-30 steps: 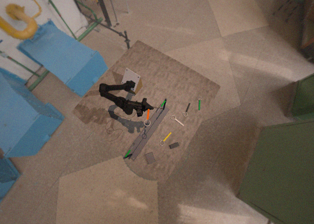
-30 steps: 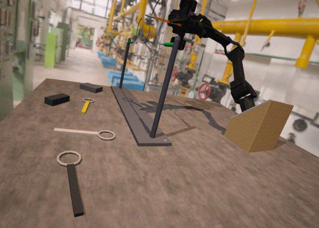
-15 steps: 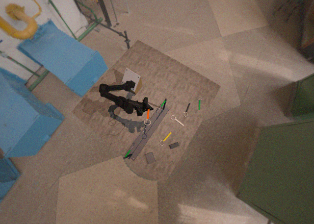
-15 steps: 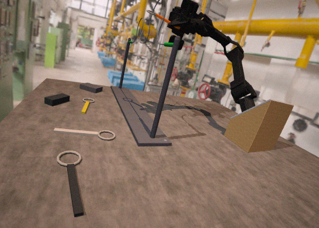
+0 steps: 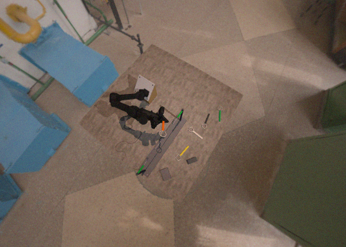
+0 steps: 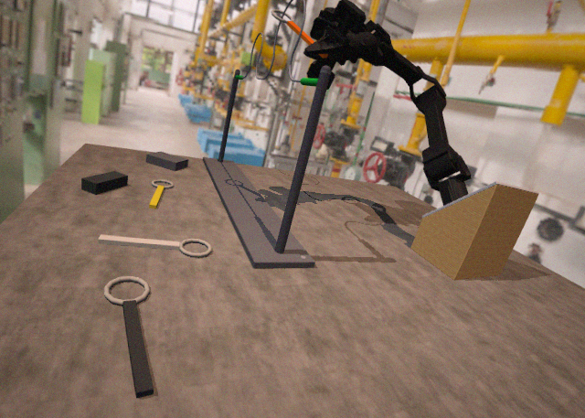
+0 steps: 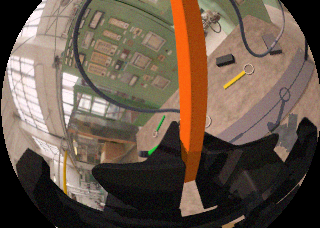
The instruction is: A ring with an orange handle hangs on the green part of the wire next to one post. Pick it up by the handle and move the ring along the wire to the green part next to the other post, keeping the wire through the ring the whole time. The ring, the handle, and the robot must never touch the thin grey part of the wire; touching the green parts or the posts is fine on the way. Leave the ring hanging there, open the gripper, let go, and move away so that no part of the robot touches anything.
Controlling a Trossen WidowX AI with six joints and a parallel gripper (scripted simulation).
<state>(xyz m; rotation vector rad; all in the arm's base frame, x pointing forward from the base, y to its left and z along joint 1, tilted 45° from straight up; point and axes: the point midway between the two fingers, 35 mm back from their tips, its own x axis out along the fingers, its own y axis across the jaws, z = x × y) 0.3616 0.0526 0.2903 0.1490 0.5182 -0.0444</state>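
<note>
Now: the orange-handled ring 7 cm to the right of my gripper tip, 5 cm above it and 1 cm ahead of it. From my gripper tip the other things lie so: yellow-handled ring 35 cm below, 22 cm ahead, 11 cm to the right; dark-handled ring 35 cm below, 29 cm to the left, 25 cm ahead; cream-handled ring 35 cm below, 21 cm ahead, 14 cm to the left.
</note>
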